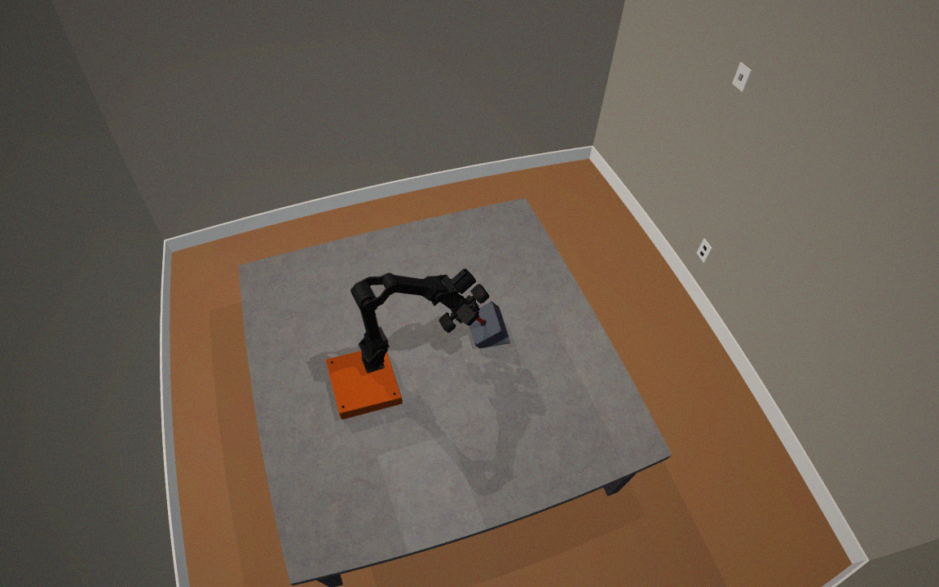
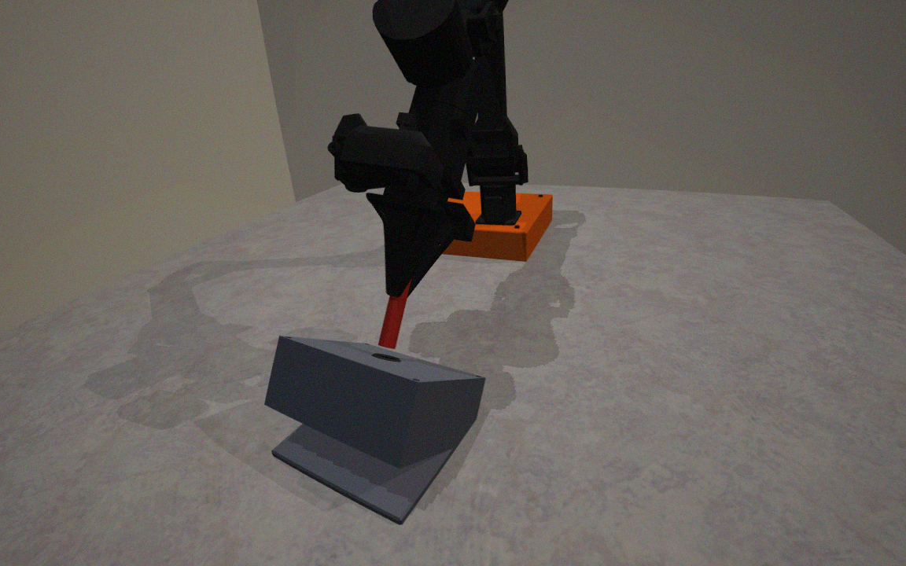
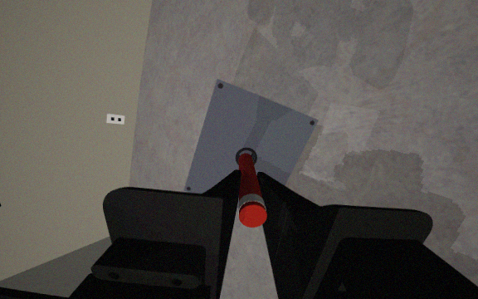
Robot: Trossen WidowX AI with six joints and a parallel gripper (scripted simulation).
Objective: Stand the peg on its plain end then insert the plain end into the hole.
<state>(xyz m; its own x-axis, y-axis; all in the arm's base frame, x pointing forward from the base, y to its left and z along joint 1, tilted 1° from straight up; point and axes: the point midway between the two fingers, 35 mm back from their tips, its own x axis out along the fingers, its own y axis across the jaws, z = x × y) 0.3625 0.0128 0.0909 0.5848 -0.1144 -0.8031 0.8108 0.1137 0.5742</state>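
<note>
Right now my gripper tip is 1 cm past the red peg and 1 cm below it. From my gripper tip the other things lie so: sloped grey panel: 4 cm ahead, 6 cm below.
</note>
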